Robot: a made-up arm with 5 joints.
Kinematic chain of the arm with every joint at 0, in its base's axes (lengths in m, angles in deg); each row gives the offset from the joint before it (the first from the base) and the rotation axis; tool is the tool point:
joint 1: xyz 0 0 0.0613 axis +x
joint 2: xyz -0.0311 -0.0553 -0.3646 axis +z
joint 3: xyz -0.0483 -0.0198 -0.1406 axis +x
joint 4: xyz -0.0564 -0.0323 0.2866 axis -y
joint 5: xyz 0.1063 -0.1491 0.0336 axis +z
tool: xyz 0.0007 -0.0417 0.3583
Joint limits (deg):
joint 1: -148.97..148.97
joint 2: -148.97..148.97
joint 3: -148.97..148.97
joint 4: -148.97..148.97
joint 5: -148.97..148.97
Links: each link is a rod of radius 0.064 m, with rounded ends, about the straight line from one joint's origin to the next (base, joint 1, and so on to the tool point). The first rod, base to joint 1, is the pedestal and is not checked.
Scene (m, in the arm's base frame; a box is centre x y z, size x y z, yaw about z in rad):
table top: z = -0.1
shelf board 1: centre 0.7 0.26 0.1 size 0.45 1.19 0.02 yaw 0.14
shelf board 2: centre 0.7 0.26 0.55 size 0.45 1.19 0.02 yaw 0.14
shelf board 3: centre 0.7 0.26 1 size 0.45 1.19 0.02 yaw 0.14
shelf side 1: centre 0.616 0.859 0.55 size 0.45 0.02 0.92 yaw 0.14
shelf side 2: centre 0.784 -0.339 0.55 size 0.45 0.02 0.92 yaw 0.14
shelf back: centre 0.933 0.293 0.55 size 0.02 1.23 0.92 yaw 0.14
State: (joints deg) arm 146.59 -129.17 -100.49 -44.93 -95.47
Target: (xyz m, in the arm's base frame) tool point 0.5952 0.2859 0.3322
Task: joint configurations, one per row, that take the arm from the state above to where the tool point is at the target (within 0.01 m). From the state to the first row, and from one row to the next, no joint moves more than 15 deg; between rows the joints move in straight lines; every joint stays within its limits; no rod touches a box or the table.
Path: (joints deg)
1: 147.38 -118.63 -107.96 -58.34 -94.04
2: 148.18 -108.09 -115.43 -71.75 -92.62
3: 148.97 -97.54 -122.90 -85.16 -91.19
4: 148.97 -95.14 -117.27 -72.43 -91.94
5: 148.97 -92.73 -111.65 -59.69 -92.69
6: 148.97 -90.32 -106.02 -46.96 -93.44
7: 148.97 -87.91 -100.40 -34.22 -94.19
8: 148.97 -85.50 -94.77 -21.49 -94.94

